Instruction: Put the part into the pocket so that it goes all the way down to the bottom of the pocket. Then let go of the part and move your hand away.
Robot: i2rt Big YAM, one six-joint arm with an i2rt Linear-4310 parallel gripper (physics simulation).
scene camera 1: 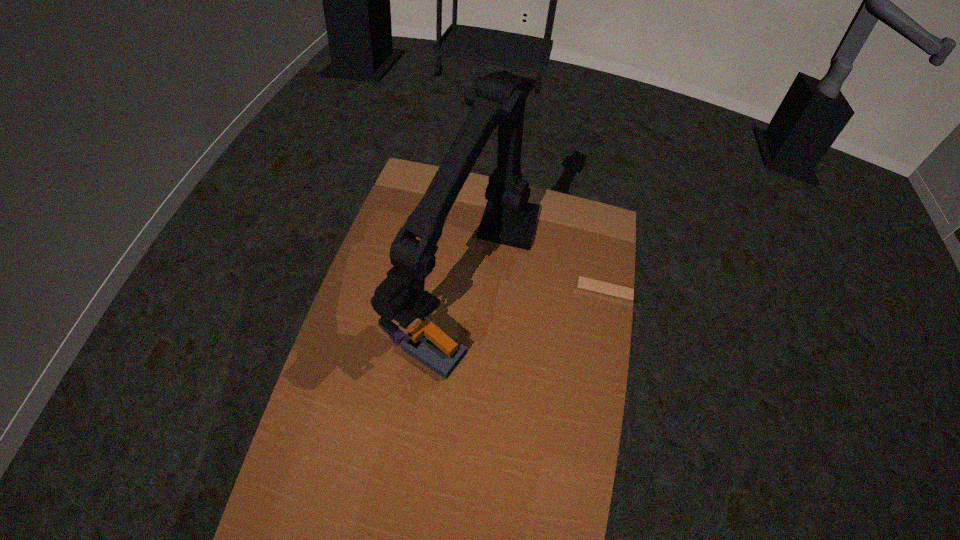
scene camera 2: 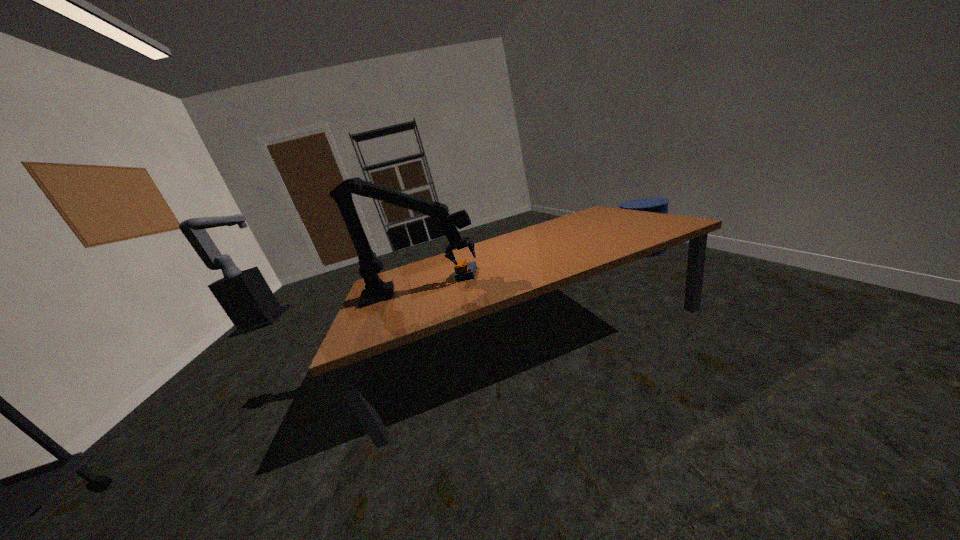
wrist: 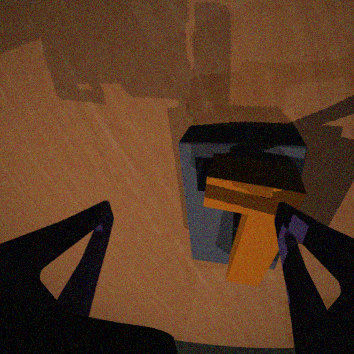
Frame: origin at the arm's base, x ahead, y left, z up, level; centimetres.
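Seen in the pictures: gripper, fingertip midpoint: [scene camera 1: 409, 331] [scene camera 2: 466, 261] [wrist: 191, 210]; arm's base at its link origin: [scene camera 1: 509, 219] [scene camera 2: 376, 291].
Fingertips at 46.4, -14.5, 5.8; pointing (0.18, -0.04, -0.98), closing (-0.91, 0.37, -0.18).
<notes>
Pixels of each thing's top centre, then the offset from my fingertips to it, as dx, dy, dz. "pt": a spot on its surface instead. Level surfaces: height alone.
- orange part at its top centre: [wrist: 238, 243] [scene camera 1: 432, 338] [scene camera 2: 463, 262] -1.0, +5.5, -2.1
- blue-grey block at its top centre: [wrist: 236, 219] [scene camera 1: 433, 345] [scene camera 2: 465, 267] -0.6, +5.7, -5.1
- pocket at a spot on its surface: [wrist: 201, 175] pt +1.5, +1.7, -6.8
- wooden table at its surface level: dz -8.7
The orange part [scene camera 1: 439, 339] [scene camera 2: 461, 266] [wrist: 255, 245] rests on the blue-grey block [scene camera 1: 433, 361] [wrist: 204, 232]. It stands proud of the block's top and looks askew; its stem reaches past the block's near edge in the wrist view. Dark stretches of the pocket [wrist: 201, 175] show uncovered beside the part. How deep its underside sits is hidden. My gripper [scene camera 1: 412, 325] [scene camera 2: 464, 259] [wrist: 191, 210] is open and empty, above the block. In the wrist view the right fingertip overlaps the part's right side, the left one is over the table; whether the right one touches cannot be told.
The wooden table [scene camera 1: 510, 436] [scene camera 2: 570, 245] carries the block and the arm's base [scene camera 1: 510, 225] [scene camera 2: 375, 293]. A pale strip [scene camera 1: 604, 287] lies near the table's side edge. A second, grey arm [scene camera 1: 852, 50] [scene camera 2: 204, 245] stands on a dark pedestal away from the table.
</notes>
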